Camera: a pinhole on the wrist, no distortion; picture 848 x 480 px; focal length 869.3 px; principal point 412.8 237.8 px. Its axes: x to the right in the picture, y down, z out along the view. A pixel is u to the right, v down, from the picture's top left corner.
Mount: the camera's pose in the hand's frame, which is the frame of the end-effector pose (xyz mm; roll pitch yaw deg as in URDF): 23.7 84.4 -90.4 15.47 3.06 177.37
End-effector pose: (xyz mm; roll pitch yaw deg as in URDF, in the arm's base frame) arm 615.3 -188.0 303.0 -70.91 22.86 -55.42
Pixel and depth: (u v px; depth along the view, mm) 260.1 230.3 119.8
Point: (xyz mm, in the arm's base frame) 665.2 -150.4 193.6
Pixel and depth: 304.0 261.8 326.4
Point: 846.0 -49.4 211.2
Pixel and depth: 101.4 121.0 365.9
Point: 921.1 -76.8 129.4
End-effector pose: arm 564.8 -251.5 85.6 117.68 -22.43 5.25
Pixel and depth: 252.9 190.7 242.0
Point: 608.8 -447.8 178.5
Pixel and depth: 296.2 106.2 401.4
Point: 624.6 -613.1 192.4
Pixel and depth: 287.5 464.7 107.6
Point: 575.8 -309.5 159.2
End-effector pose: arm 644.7 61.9 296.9 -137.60 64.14 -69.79
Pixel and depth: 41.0 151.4 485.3
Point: 601.0 374.3 -91.0
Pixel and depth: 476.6 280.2 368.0
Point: 598.6 350.9 178.5
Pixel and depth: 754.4 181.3 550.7
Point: 531.7 594.0 271.1
